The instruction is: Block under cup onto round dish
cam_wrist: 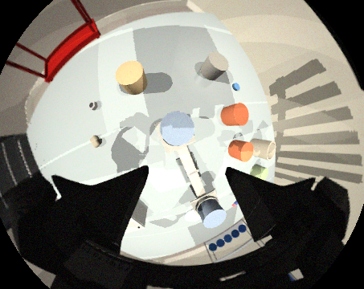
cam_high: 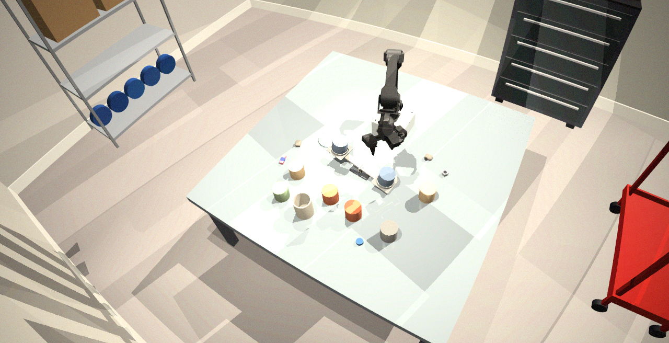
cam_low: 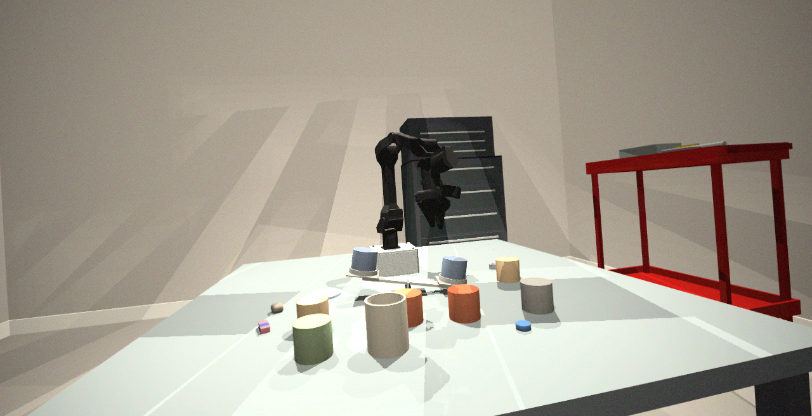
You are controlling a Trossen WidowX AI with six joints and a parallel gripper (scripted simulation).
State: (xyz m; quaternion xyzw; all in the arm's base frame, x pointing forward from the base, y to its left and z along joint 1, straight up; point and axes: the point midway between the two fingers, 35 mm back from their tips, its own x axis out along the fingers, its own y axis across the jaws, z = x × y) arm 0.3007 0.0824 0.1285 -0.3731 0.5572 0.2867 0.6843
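The blue cup is 120 mm below my gripper tip, 50 mm to the left of it and 30 mm ahead of it. Round my gripper tip: grey block 140 mm below, 30 mm to the left, 30 mm ahead; pale round dish 340 mm to the right, 180 mm below, 100 mm behind; blue disc 330 mm ahead, 170 mm below, 50 mm to the left.
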